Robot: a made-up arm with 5 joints. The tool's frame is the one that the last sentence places.
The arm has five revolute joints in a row. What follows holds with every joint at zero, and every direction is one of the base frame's. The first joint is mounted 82 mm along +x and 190 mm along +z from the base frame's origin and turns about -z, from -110 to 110 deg. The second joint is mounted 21 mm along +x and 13 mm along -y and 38 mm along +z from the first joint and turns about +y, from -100 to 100 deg. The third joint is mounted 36 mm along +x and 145 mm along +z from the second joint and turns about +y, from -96.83 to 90.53 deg. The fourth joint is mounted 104 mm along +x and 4 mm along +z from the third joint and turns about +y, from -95 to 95 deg. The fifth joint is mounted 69 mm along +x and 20 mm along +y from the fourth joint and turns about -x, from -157.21 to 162.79 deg. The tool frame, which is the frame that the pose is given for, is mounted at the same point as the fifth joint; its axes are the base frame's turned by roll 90, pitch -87.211 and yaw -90 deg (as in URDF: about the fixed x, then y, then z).
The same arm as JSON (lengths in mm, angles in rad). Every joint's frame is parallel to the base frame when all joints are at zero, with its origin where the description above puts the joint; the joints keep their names.
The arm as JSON. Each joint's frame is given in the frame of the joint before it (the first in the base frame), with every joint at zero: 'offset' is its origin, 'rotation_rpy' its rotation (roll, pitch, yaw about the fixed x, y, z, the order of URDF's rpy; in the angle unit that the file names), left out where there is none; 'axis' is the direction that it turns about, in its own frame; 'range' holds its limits. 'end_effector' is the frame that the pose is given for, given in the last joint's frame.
{"length_unit": "mm", "angle_unit": "rad", "chain": [{"id": "joint 1", "offset": [82.0, 0.0, 190.0], "axis": [0.0, 0.0, -1.0], "range": [-1.9199, 1.9199]}, {"id": "joint 2", "offset": [21.0, -13.0, 38.0], "axis": [0.0, 1.0, 0.0], "range": [-1.7453, 1.7453]}, {"id": "joint 3", "offset": [36.0, 0.0, 145.0], "axis": [0.0, 1.0, 0.0], "range": [-1.69, 1.58]}, {"id": "joint 4", "offset": [104.0, 0.0, 4.0], "axis": [0.0, 1.0, 0.0], "range": [-1.6581, 1.6581]}, {"id": "joint 5", "offset": [69.0, 20.0, 0.0], "axis": [-1.0, 0.0, 0.0], "range": [-2.7438, 2.8412]}], "end_effector": {"offset": [0.0, 0.0, 0.0], "rotation_rpy": [1.5708, -1.5221, -1.5708]}}
